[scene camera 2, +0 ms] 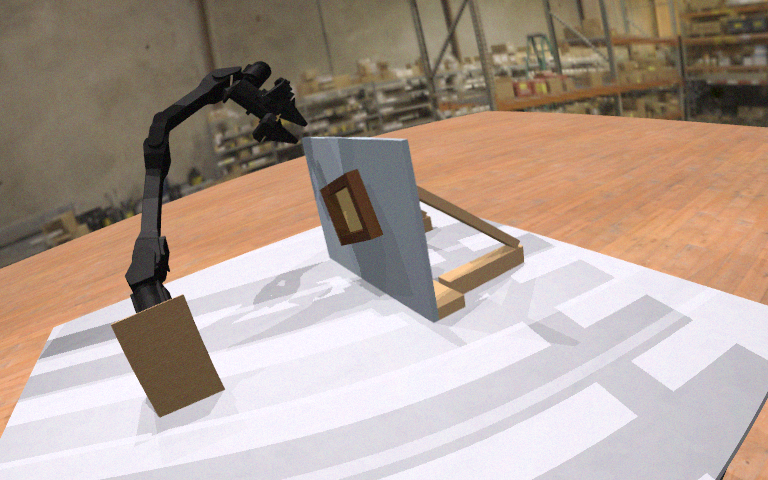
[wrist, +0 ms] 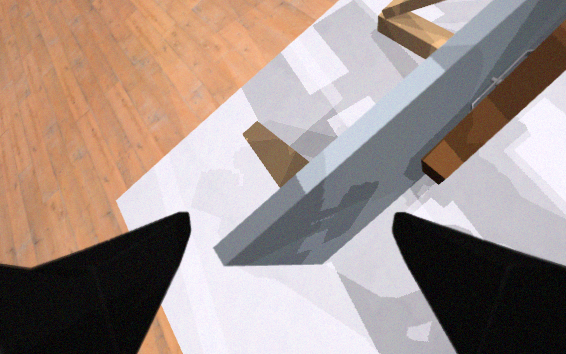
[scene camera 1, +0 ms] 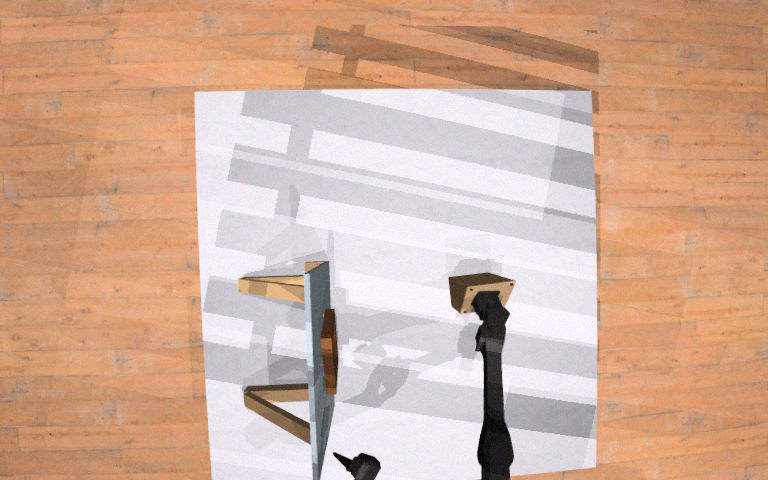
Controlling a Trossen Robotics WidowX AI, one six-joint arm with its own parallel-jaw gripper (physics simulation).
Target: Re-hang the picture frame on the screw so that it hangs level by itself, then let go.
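Places are measured from the arm's base along level axes (x down, y left, z ahead), in millimetres.
Pixels of known places: gripper, fingertip midpoint: (scene camera 2: 302, 133) (wrist: 292, 221) (scene camera 1: 321, 473); arm's base at its link origin: (scene camera 2: 158, 321) (scene camera 1: 485, 297).
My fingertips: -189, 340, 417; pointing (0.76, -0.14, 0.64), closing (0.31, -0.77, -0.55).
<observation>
For each thing: its top centre in the pictures, then the offset to it from my fingertips, as dx, dy, dz. "spot": a spot on its surface instead.
- brown picture frame at its top centre: (wrist: 556, 40) (scene camera 2: 340, 167) (scene camera 1: 325, 364) +70, -207, +4
- small light piece at a spot on its surface: (wrist: 496, 80) spot: +102, -186, +15
The brown picture frame (scene camera 1: 329, 353) (scene camera 2: 335, 217) (wrist: 475, 130), with a pale yellow inside, is at the front face of the upright blue-grey panel (scene camera 1: 318, 294) (scene camera 2: 390, 186) (wrist: 400, 125). It is rotated, not level, against the panel's edges in the second scene view. A thin pale line, maybe its wire, runs above it in the wrist view, with a small light piece (wrist: 496, 80) on it that may be the screw. My gripper (scene camera 2: 301, 133) (wrist: 292, 221) is open and empty near the panel's upper corner, apart from the frame.
Wooden braces (scene camera 1: 271, 288) (scene camera 2: 481, 268) (wrist: 277, 155) support the panel from behind. The panel stands on a white sheet (scene camera 1: 396, 124) (scene camera 2: 339, 424) over wood planks (scene camera 1: 101, 226) (scene camera 2: 566, 169) (wrist: 90, 100). A wooden block (scene camera 1: 481, 280) (scene camera 2: 169, 356) is at the arm's base.
</observation>
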